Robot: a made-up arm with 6 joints. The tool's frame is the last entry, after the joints.
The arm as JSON. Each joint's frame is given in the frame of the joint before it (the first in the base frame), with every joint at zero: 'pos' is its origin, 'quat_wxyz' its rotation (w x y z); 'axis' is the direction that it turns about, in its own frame. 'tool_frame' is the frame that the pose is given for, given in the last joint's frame.
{
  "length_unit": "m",
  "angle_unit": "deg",
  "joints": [
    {
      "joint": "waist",
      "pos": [
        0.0,
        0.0,
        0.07
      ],
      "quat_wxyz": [
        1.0,
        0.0,
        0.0,
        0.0
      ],
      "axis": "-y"
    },
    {
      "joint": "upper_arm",
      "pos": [
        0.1,
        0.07,
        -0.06
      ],
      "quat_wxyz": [
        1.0,
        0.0,
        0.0,
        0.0
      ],
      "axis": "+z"
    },
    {
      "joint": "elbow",
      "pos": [
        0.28,
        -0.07,
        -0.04
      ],
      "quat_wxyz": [
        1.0,
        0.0,
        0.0,
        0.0
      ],
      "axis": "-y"
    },
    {
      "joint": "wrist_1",
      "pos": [
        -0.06,
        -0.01,
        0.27
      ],
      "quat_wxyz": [
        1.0,
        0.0,
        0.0,
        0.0
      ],
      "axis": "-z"
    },
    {
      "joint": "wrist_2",
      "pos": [
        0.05,
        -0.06,
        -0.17
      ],
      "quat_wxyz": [
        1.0,
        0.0,
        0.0,
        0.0
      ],
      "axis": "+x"
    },
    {
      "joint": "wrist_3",
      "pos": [
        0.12,
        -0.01,
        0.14
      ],
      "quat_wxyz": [
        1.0,
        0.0,
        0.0,
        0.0
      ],
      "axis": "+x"
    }
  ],
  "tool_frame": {
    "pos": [
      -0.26,
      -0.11,
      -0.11
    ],
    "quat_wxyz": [
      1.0,
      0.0,
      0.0,
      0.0
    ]
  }
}
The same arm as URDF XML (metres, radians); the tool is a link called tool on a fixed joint. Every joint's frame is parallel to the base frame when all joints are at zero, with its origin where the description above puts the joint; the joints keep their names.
<robot name="arm">
<joint name="waist" type="continuous"><parent link="base_link"/><child link="link1"/><origin xyz="0 0 0.07" rpy="0 0 0"/><axis xyz="0 -1 0"/></joint>
<joint name="upper_arm" type="continuous"><parent link="link1"/><child link="link2"/><origin xyz="0.1 0.07 -0.06" rpy="0 0 0"/><axis xyz="0 0 1"/></joint>
<joint name="elbow" type="continuous"><parent link="link2"/><child link="link3"/><origin xyz="0.28 -0.07 -0.04" rpy="0 0 0"/><axis xyz="0 -1 0"/></joint>
<joint name="wrist_1" type="continuous"><parent link="link3"/><child link="link4"/><origin xyz="-0.06 -0.01 0.27" rpy="0 0 0"/><axis xyz="0 0 -1"/></joint>
<joint name="wrist_2" type="continuous"><parent link="link4"/><child link="link5"/><origin xyz="0.05 -0.06 -0.17" rpy="0 0 0"/><axis xyz="1 0 0"/></joint>
<joint name="wrist_3" type="continuous"><parent link="link5"/><child link="link6"/><origin xyz="0.12 -0.01 0.14" rpy="0 0 0"/><axis xyz="1 0 0"/></joint>
<joint name="tool_joint" type="fixed"><parent link="link6"/><child link="tool"/><origin xyz="-0.26 -0.11 -0.11" rpy="0 0 0"/></joint>
<link name="base_link"/>
<link name="link1"/>
<link name="link2"/>
<link name="link3"/>
<link name="link4"/>
<link name="link5"/>
<link name="link6"/>
<link name="tool"/>
</robot>

